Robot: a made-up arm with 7 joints.
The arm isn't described. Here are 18 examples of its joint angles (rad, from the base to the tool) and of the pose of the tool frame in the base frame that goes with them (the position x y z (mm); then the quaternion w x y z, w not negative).
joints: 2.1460 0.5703 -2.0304 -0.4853 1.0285 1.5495 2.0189
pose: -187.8 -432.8 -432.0 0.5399 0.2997 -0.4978 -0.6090
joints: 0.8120 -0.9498 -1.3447 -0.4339 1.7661 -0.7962 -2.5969
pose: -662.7 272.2 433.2 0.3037 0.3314 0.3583 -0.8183
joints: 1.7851 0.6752 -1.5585 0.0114 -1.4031 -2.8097 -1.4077
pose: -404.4 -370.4 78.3 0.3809 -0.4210 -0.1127 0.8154
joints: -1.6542 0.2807 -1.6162 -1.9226 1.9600 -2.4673 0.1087
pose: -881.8 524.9 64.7 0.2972 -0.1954 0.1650 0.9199
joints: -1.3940 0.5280 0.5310 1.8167 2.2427 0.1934 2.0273
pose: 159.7 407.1 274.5 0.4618 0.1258 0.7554 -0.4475
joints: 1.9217 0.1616 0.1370 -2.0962 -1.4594 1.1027 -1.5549
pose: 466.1 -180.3 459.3 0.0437 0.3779 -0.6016 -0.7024
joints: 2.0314 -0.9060 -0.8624 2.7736 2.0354 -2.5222 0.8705
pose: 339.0 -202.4 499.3 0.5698 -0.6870 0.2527 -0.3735
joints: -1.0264 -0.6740 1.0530 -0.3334 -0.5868 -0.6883 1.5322
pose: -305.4 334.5 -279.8 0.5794 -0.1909 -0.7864 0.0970
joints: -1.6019 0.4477 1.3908 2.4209 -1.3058 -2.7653 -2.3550
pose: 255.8 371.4 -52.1 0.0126 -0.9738 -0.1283 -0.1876
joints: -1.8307 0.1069 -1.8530 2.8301 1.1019 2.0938 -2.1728
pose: -690.3 -204.1 36.5 0.5117 -0.8027 -0.1774 0.2497
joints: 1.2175 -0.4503 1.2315 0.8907 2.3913 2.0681 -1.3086
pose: -270.5 341.9 380.6 0.8731 0.0483 -0.3063 -0.3763
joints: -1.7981 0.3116 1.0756 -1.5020 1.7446 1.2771 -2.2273
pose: -516.4 741.6 -512.1 0.9008 0.2277 -0.1386 -0.3428
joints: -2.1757 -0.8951 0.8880 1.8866 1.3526 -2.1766 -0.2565
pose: -227.0 440.1 231.6 0.2487 -0.6707 -0.6766 -0.1749
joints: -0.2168 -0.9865 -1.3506 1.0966 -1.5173 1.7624 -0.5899
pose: -269.7 -131.0 -65.3 0.3511 0.6302 0.6818 -0.1215
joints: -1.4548 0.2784 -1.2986 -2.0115 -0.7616 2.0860 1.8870
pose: -786.0 158.6 232.9 0.1373 -0.1730 -0.9546 -0.2001
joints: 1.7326 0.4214 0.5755 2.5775 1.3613 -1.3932 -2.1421
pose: 399.6 -366.6 -236.6 0.5449 0.6232 0.5514 -0.1038
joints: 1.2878 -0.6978 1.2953 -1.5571 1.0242 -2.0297 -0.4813
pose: 39.7 22.9 934.9 0.0957 -0.7698 -0.2928 -0.5591
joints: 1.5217 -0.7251 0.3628 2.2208 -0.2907 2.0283 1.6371
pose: 330.6 -157.8 160.8 0.1718 0.7062 -0.5424 -0.4214
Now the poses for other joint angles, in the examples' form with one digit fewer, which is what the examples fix.
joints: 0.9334 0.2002 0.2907 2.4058 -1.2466 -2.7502 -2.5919
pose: 301 255 163 0.833 -0.425 0.345 0.078
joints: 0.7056 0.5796 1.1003 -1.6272 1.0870 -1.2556 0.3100
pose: 657 180 736 0.134 -0.504 -0.851 0.051
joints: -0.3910 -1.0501 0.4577 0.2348 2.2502 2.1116 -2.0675
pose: -580 104 -139 0.851 -0.188 -0.139 0.470
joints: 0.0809 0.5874 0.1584 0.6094 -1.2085 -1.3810 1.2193
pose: -130 361 315 0.690 0.355 -0.300 0.554
